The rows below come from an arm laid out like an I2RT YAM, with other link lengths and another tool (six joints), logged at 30 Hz.
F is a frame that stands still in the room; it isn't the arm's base.
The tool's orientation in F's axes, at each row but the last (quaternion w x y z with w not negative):
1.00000, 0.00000, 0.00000, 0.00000
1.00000, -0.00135, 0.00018, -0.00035
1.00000, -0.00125, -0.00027, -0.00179
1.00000, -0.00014, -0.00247, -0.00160
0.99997, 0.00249, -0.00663, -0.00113
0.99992, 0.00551, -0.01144, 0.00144
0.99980, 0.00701, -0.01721, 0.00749
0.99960, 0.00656, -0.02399, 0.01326
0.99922, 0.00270, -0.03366, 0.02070
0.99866, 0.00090, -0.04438, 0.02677
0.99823, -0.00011, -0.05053, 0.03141
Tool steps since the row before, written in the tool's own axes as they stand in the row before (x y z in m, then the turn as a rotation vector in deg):
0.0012, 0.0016, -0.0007, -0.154, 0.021, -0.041
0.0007, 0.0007, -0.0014, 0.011, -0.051, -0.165
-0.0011, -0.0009, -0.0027, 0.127, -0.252, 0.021
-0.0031, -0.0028, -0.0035, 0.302, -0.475, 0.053
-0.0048, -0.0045, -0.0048, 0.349, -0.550, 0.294
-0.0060, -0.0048, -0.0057, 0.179, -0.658, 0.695
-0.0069, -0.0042, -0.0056, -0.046, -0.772, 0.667
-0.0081, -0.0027, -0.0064, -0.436, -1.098, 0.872
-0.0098, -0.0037, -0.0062, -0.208, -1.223, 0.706
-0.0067, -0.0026, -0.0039, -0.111, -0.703, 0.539
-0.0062, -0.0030, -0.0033, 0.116, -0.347, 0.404
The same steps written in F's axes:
0.0012, 0.0016, -0.0007, -0.154, 0.021, -0.041
0.0007, 0.0007, -0.0014, 0.011, -0.051, -0.165
-0.0011, -0.0009, -0.0027, 0.126, -0.252, 0.022
-0.0031, -0.0028, -0.0035, 0.300, -0.476, 0.055
-0.0047, -0.0045, -0.0049, 0.344, -0.552, 0.296
-0.0059, -0.0048, -0.0059, 0.165, -0.665, 0.692
-0.0066, -0.0042, -0.0059, -0.057, -0.782, 0.654
-0.0077, -0.0028, -0.0068, -0.448, -1.121, 0.836
-0.0092, -0.0041, -0.0069, -0.204, -1.235, 0.685
-0.0062, -0.0029, -0.0045, -0.121, -0.710, 0.527
-0.0056, -0.0034, -0.0039, 0.096, -0.340, 0.415

